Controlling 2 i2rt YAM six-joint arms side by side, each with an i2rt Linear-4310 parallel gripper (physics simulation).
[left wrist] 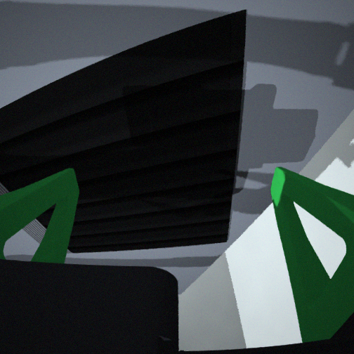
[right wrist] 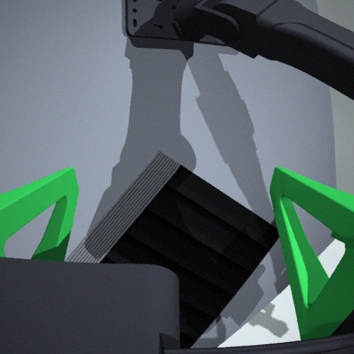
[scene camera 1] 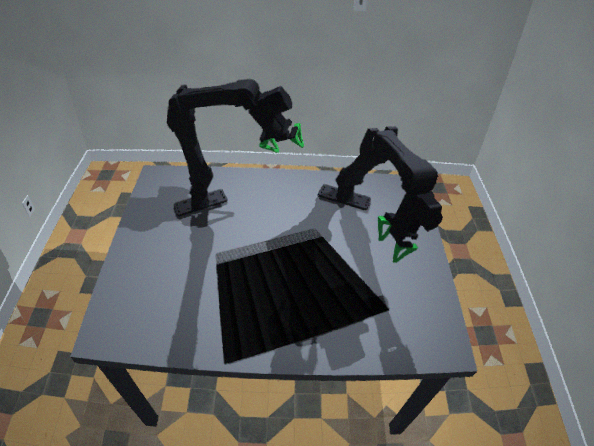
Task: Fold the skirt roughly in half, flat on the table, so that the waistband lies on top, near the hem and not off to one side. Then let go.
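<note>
A black pleated skirt (scene camera 1: 295, 295) (left wrist: 165, 135) (right wrist: 200, 235) lies flat and spread out on the table. Its grey waistband (scene camera 1: 267, 246) (right wrist: 132, 205) is at the edge toward the arm bases, and its wider hem faces the table's near edge in scene camera 1. My left gripper (scene camera 1: 391, 243) (left wrist: 174, 178) is open and empty, raised above the table to the right of the skirt. My right gripper (scene camera 1: 286, 140) (right wrist: 173, 178) is open and empty, high above the table beyond the waistband in scene camera 1.
The grey table (scene camera 1: 145, 300) has its near edge a little beyond the hem's lower left corner. The right arm's base (scene camera 1: 180, 209) and the left arm's base (scene camera 1: 327, 194) stand on the table behind the skirt. Arm shadows fall across the table and skirt.
</note>
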